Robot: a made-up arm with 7 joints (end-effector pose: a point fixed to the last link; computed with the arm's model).
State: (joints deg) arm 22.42 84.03 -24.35 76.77 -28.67 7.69 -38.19
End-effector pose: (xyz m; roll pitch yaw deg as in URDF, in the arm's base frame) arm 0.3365 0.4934 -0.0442 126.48 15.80 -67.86
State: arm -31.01 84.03 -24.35 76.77 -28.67 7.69 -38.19
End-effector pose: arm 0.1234 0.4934 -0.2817 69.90 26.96 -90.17
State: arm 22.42 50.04 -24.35 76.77 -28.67 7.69 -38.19
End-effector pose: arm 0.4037 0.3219 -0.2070 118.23 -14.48 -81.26
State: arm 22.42 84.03 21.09 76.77 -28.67 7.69 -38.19
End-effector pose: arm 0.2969 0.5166 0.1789 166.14 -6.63 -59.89
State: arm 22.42 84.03 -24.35 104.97 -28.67 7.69 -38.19
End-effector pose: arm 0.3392 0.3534 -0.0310 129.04 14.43 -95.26
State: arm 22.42 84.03 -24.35 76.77 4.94 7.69 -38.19
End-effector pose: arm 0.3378 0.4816 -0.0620 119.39 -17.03 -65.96
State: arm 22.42 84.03 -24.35 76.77 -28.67 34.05 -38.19
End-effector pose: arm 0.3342 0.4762 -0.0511 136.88 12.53 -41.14
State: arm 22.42 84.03 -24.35 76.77 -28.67 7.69 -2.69
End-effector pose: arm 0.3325 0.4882 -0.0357 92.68 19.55 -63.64
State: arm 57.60 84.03 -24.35 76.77 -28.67 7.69 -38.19
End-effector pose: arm 0.3275 0.4934 0.1701 158.74 0.78 -63.05
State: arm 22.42 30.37 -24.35 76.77 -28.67 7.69 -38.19
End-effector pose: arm 0.4215 0.1860 -0.2501 116.40 -32.57 -88.09
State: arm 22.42 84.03 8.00 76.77 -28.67 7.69 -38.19
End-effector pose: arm 0.3266 0.5096 0.1190 155.09 0.31 -60.54
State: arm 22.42 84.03 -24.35 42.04 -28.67 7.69 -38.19
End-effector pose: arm 0.2439 0.6384 -0.0547 124.65 18.79 -33.85
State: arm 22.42 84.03 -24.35 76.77 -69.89 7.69 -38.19
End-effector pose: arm 0.3382 0.4920 -0.0182 138.56 55.90 -62.59
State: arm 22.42 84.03 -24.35 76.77 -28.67 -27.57 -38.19
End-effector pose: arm 0.3517 0.5121 -0.0383 112.34 12.52 -103.74
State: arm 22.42 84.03 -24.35 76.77 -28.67 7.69 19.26
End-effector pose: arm 0.3331 0.4855 -0.0296 71.44 22.78 -62.40
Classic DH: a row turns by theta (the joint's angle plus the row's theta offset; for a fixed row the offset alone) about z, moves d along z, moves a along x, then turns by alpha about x. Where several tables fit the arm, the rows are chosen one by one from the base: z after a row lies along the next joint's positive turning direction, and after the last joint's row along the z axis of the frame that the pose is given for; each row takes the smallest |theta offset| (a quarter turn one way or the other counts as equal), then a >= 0, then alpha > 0; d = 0 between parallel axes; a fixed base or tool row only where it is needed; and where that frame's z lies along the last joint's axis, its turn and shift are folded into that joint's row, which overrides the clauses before.
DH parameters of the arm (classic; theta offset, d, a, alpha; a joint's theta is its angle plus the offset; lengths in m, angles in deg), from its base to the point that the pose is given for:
base (fixed): 0 0.0488 -0.006 90
joint 1: -90 -0.1195 0.0241 -90
joint 2: 90 0.0396 0.0166 -90
joint 3: -90 -0.3053 0.0144 90
joint 4: 0 0.0469 0.015 -90
joint 5: 0 -0.3237 -0.0082 -90
joint 6: -90 -0.011 0.021 90
joint 7: -86.43 0.027 0.0041 -98.03
tool (fixed): 94.21 0.0173 0 0

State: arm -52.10 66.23 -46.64 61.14 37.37 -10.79 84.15
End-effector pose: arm -0.2264 0.4567 -0.3491 -88.85 11.48 -45.62
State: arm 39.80 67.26 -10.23 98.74 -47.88 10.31 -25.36
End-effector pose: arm 0.3748 0.3478 0.1007 153.22 11.52 -76.39
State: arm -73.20 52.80 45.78 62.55 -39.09 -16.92 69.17
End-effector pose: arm -0.0687 0.6054 -0.2263 -30.73 33.53 -69.57
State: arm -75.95 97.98 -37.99 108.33 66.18 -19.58 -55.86
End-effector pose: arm -0.1837 0.3384 -0.2173 29.15 2.73 -15.10
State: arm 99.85 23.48 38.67 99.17 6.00 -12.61 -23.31
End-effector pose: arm 0.1556 0.3721 0.4069 -118.36 29.08 -155.00
